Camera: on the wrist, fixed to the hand. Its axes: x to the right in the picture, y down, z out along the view.
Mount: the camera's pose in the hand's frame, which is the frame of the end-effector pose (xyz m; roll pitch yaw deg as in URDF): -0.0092 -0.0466 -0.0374 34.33 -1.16 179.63
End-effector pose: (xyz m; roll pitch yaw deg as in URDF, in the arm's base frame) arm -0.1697 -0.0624 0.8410 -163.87 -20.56 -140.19
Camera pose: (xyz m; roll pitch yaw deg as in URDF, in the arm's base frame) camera -0.1279 -0.0723 0.8835 -161.79 21.78 39.85
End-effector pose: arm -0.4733 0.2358 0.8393 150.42 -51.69 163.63
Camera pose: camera -0.4773 0.1755 0.8380 -114.93 52.51 -14.90
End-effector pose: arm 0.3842 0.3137 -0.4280 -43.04 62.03 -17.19
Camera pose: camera 0.3662 0.2569 -0.4178 79.41 -62.61 160.50
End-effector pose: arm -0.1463 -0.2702 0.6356 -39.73 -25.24 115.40
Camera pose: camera -0.0886 -0.2525 0.6326 73.58 24.58 -65.73
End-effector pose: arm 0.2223 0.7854 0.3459 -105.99 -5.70 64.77
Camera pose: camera 0.2370 0.7623 0.3998 140.21 6.37 -116.25
